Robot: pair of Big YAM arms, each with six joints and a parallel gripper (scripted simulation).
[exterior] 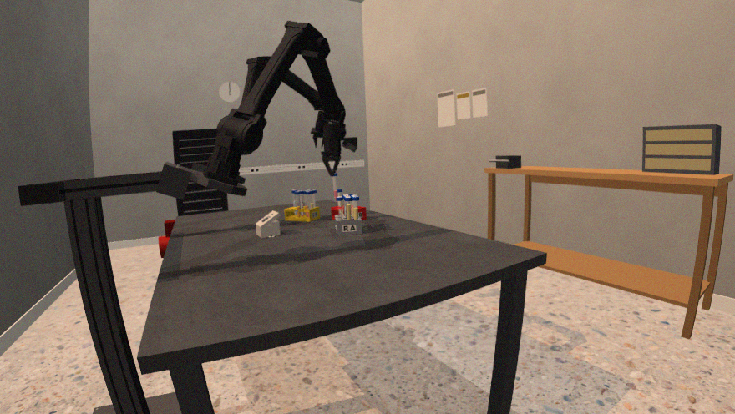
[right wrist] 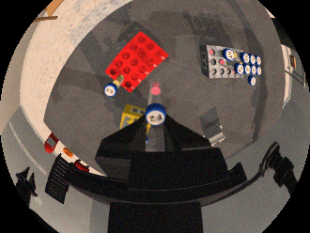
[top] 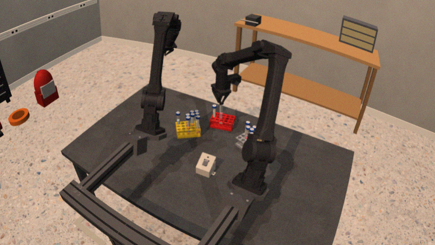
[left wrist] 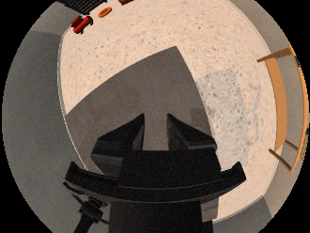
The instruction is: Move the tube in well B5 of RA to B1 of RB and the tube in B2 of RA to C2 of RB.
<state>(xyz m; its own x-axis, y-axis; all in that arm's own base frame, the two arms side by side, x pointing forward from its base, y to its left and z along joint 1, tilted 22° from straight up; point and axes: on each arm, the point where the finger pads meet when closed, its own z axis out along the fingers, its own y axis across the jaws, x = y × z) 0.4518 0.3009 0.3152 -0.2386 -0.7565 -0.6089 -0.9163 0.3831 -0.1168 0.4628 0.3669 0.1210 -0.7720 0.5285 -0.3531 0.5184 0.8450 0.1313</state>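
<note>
The red rack lies 17 cm below my right hand, 7 cm ahead of it and 2 cm to the left of it.
</note>
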